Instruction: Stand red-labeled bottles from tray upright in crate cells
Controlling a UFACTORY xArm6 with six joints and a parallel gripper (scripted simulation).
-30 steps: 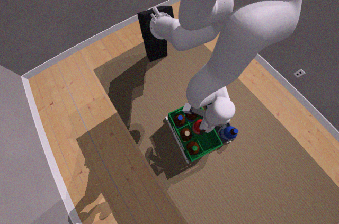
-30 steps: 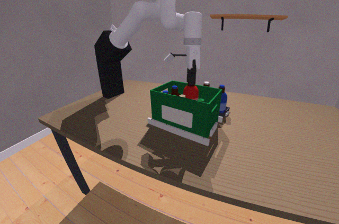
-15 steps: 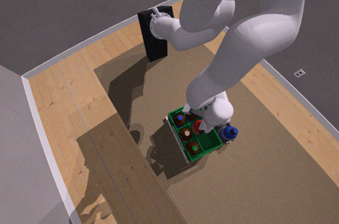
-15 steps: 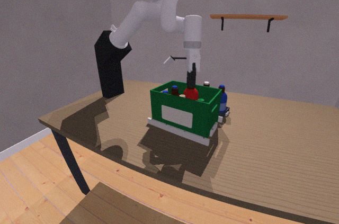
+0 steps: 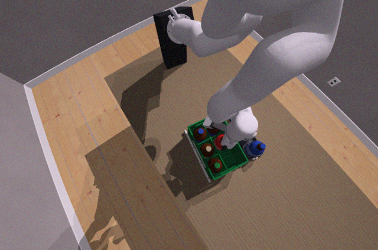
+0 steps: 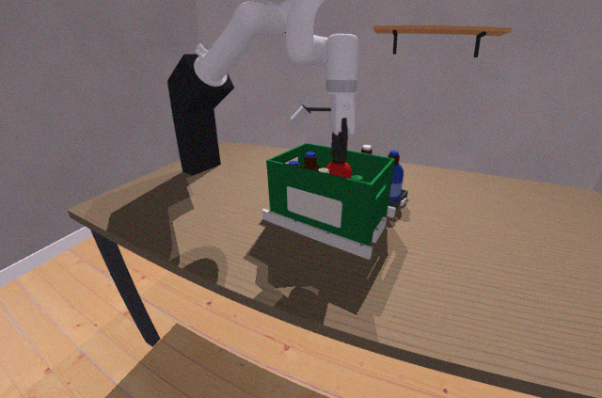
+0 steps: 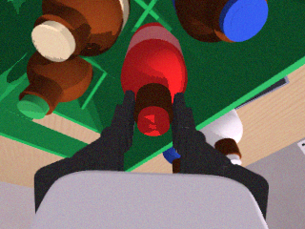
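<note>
Right now my hand is 70 mm above the red-labeled bottle. The rest, counted from my hand: green crate: 100 mm below, 40 mm to the right, 20 mm behind; white-labeled bottle: 120 mm to the left, 120 mm ahead, 100 mm below; blue-labeled bottle: 180 mm ahead, 100 mm below, 60 mm to the left.
</note>
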